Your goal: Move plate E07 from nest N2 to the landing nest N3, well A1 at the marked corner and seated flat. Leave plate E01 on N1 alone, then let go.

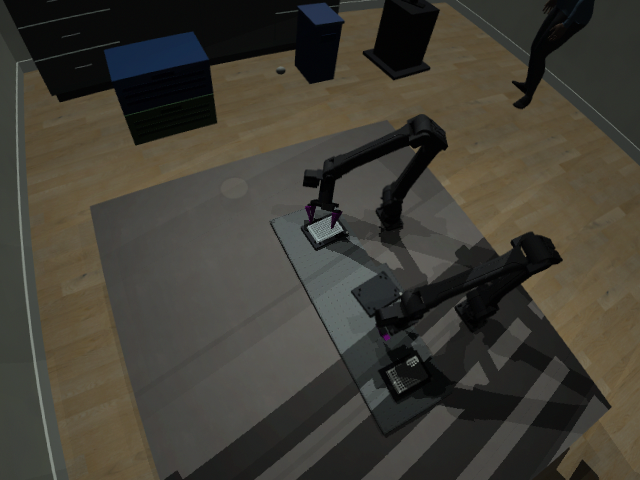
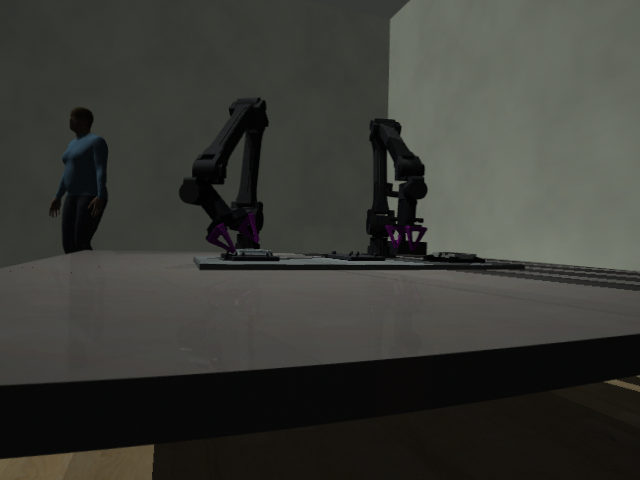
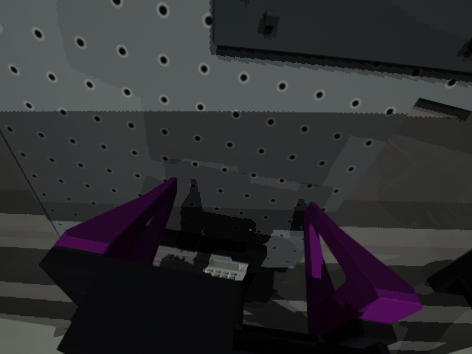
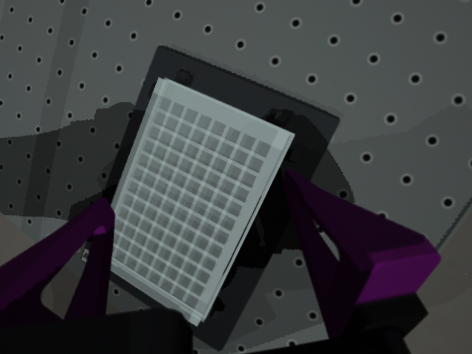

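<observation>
A white well plate [image 1: 321, 235] [image 2: 257, 252] [image 4: 175, 200] lies in the dark nest [image 1: 318, 246] [image 4: 317, 127] at the far end of the board. Its sides look roughly parallel to the nest's; whether it sits fully flat is unclear. My right gripper [image 1: 321, 225] [image 2: 245, 246] [image 4: 197, 191] is open, its fingers astride the plate's long sides. A white corner tag [image 4: 86, 255] is partly covered by a finger. The middle nest [image 1: 378, 293] [image 3: 340, 30] is empty. Another plate [image 1: 404, 378] [image 3: 227, 267] lies in the near-end nest. My left gripper [image 1: 386, 337] [image 2: 405, 249] [image 3: 242, 196] is open and empty above the board. Plate names are unreadable.
The nests stand on a perforated grey board [image 1: 328, 310] [image 2: 310, 266] [image 3: 165, 80] [image 4: 415, 120] on the table [image 1: 217, 289] [image 2: 310, 320]. Hard shadows cross the near end. Blue cabinets [image 1: 157, 56] [image 1: 319, 43] and a person [image 1: 547, 46] [image 2: 85, 165] stand beyond the table.
</observation>
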